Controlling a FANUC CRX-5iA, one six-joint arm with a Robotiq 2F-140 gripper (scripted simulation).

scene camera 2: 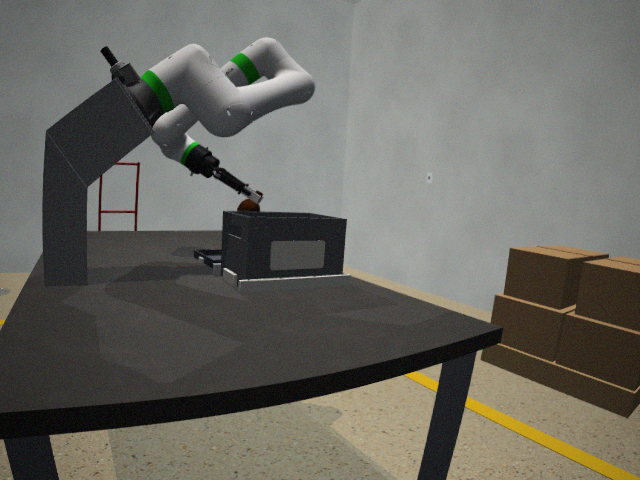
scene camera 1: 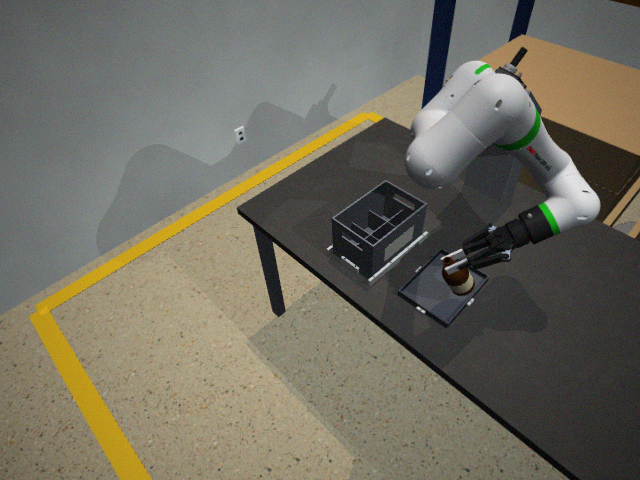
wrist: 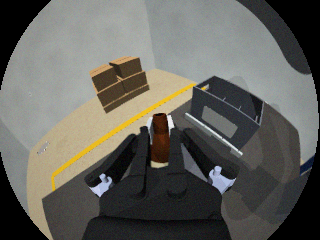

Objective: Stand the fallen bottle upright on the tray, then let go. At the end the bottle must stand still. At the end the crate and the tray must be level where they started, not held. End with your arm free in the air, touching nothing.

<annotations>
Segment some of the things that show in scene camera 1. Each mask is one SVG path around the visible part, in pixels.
The gripper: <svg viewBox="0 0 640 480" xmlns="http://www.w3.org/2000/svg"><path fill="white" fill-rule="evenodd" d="M519 220L514 219L502 227L495 227L492 223L488 223L485 228L464 240L461 249L442 257L441 260L445 257L451 257L453 260L465 256L465 254L468 255L468 253L489 246L469 258L467 257L446 267L445 270L448 275L468 266L480 269L496 263L511 261L510 252L530 242Z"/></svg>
A brown bottle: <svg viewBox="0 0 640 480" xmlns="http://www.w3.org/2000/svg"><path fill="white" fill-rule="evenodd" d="M445 257L442 268L444 280L454 294L458 296L468 295L475 287L475 281L466 267L448 275L444 268L459 262L459 260Z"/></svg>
A dark divided crate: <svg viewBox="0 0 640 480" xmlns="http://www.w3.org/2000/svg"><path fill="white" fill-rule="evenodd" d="M387 180L332 217L333 253L340 259L344 256L360 268L359 273L367 279L370 279L413 243L423 232L427 203ZM394 194L396 193L415 204L414 209L394 198Z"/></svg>
</annotations>
